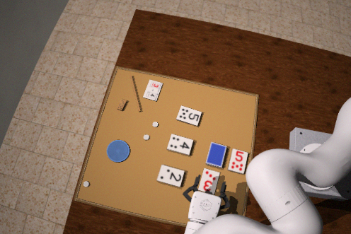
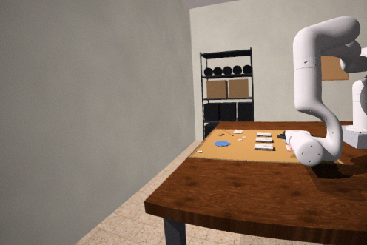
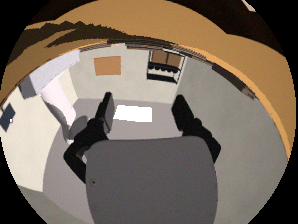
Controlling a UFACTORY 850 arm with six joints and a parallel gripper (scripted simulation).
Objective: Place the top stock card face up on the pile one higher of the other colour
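The blue-backed card lies 70 mm below my hand and 20 mm to the right of it. From my hand the other things lie so: tan card cloth (150 mm ahead, 140 mm to the right, 90 mm below).
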